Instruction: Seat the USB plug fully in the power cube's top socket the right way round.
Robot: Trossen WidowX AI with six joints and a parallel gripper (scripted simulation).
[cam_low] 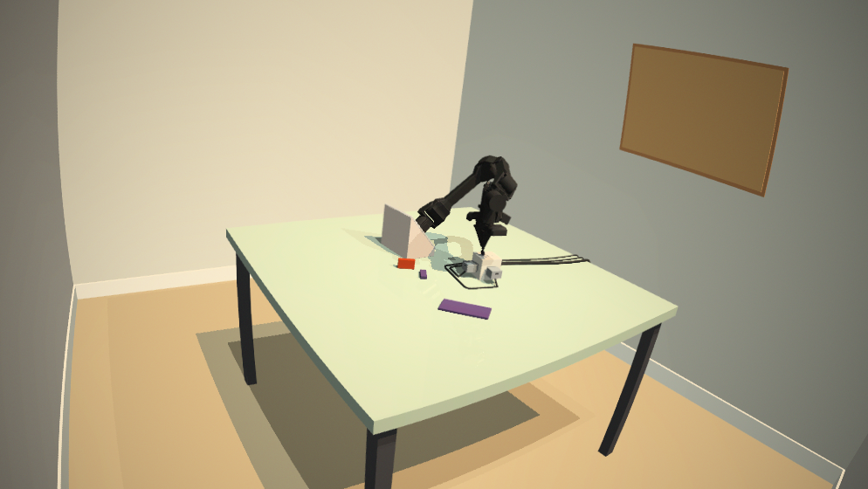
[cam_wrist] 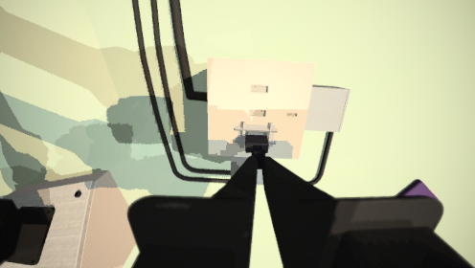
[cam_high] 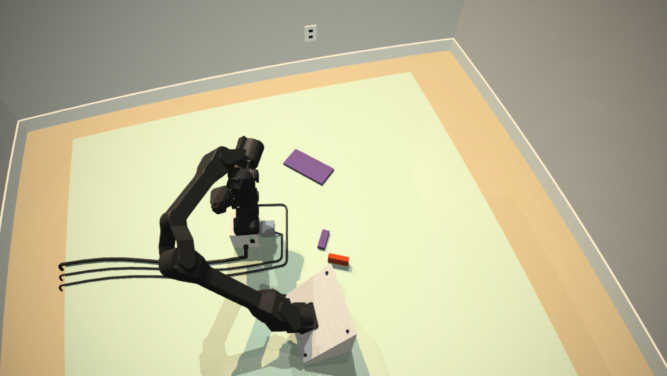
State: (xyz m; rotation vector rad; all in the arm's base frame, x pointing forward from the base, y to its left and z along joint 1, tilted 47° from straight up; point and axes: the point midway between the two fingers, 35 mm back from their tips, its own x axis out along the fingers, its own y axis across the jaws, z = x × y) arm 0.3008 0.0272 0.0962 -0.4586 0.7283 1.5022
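The USB socket is 40 mm below my gripper tip and 10 mm to the left of it. Round my gripper tip: orange block (210 mm to the right, 140 mm behind, 90 mm below); black USB plug (20 mm below); purple slab (210 mm ahead, 200 mm to the right, 100 mm below).
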